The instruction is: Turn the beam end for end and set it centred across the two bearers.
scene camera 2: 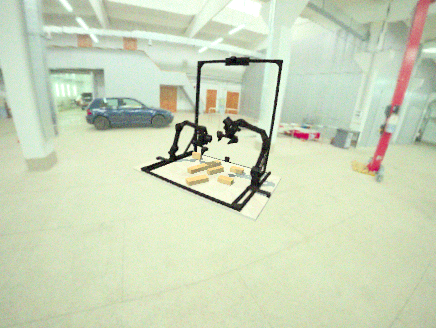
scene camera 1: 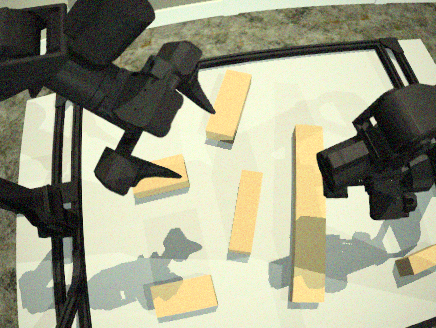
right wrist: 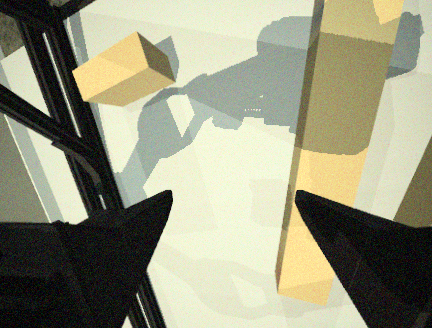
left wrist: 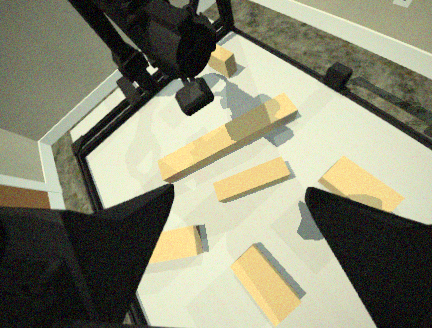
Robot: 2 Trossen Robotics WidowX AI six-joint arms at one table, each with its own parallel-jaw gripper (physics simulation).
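Pixels of known places: left gripper, between the fingertips: [scene camera 2: 222,142] [scene camera 1: 196,144] [left wrist: 239,191]; right gripper, between the fingertips: [scene camera 2: 198,153] [right wrist: 233,195]; left arm's base, origin of its link: [scene camera 2: 254,185] [scene camera 1: 65,223]; right arm's base, origin of its link: [scene camera 2: 172,158] [left wrist: 149,85].
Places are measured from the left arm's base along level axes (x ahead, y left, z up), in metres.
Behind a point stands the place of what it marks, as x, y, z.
Note:
The beam [scene camera 1: 308,190] @[0.537, -0.023, 0.019] [scene camera 2: 200,168] @[0.524, 0.030, 0.009] [left wrist: 200,152] @[0.540, 0.009, 0.019] [right wrist: 327,180] @[0.536, -0.048, 0.019] is the longest pale wooden block and lies flat, partly shadowed. Shorter wooden blocks lie apart from it: a slim one [scene camera 1: 245,212] @[0.399, -0.044, 0.025] [left wrist: 252,179] @[0.397, -0.043, 0.025], one at the top [scene camera 1: 231,102] @[0.419, 0.216, 0.019] [left wrist: 175,245] @[0.396, 0.188, 0.019], one at left [scene camera 1: 167,170] [left wrist: 267,285] @[0.227, 0.069, 0.019], one at the bottom [scene camera 1: 185,296] @[0.256, -0.189, 0.019] [left wrist: 362,181] @[0.257, -0.197, 0.019]. I cannot tell which two are the bearers. My left gripper [scene camera 1: 198,144] @[0.335, -0.008, 0.284] [left wrist: 239,191] @[0.335, -0.008, 0.284] is open and empty above the left blocks. My right gripper [right wrist: 233,195] @[0.628, -0.079, 0.107] is open and empty above the table beside the beam; its fingertips are hidden in scene camera 1.
Another short block [scene camera 1: 420,264] @[0.730, -0.234, 0.044] [scene camera 2: 196,155] @[0.754, -0.208, 0.022] [left wrist: 222,61] @[0.716, -0.211, 0.041] [right wrist: 120,72] @[0.744, -0.218, 0.044] lies at the right in scene camera 1, near the right arm's side. A black frame [scene camera 1: 300,51] @[0.637, 0.361, -0.002] borders the white table. My right arm's body hangs over the table right of the beam.

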